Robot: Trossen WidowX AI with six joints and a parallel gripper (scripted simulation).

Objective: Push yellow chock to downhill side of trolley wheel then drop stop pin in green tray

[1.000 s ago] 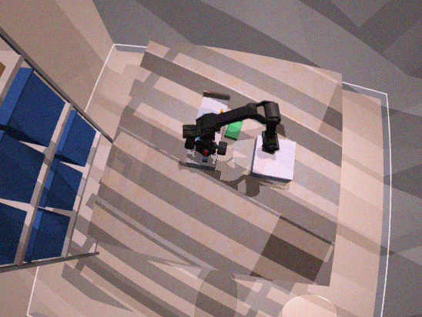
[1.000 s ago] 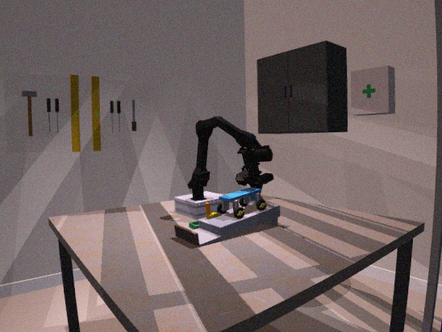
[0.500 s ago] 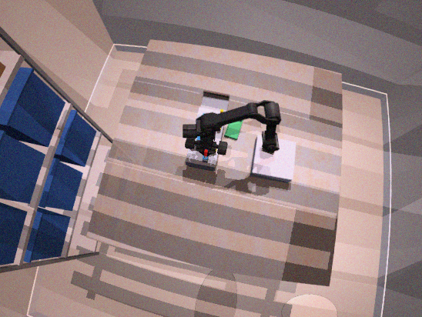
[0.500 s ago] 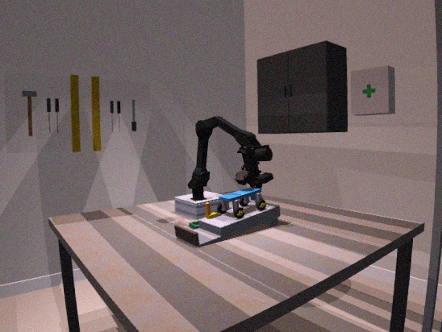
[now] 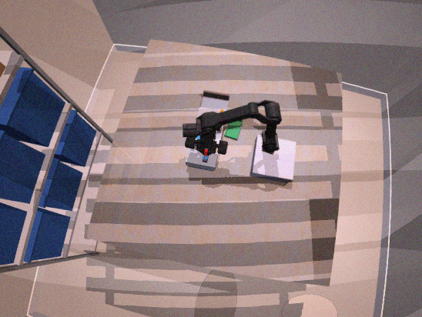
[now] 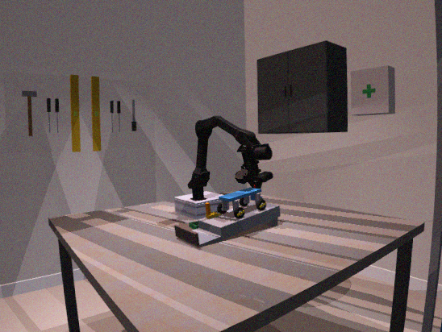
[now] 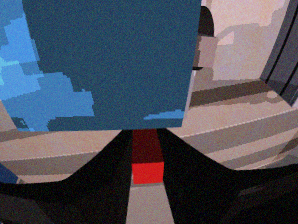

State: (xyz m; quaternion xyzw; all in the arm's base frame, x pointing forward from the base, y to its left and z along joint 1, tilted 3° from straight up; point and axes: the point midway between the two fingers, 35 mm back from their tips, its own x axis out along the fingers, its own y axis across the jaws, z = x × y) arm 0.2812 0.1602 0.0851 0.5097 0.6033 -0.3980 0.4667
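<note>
My gripper tip is now 230 mm to the left of the yellow chock, 60 mm above it and 10 mm short of it. Round my gripper tip: grey ramp (120 mm to the right, 90 mm below, 40 mm ahead); red-headed stop pin (right at my gripper tip); blue trolley (110 mm to the right, 40 mm ahead, 30 mm below).
</note>
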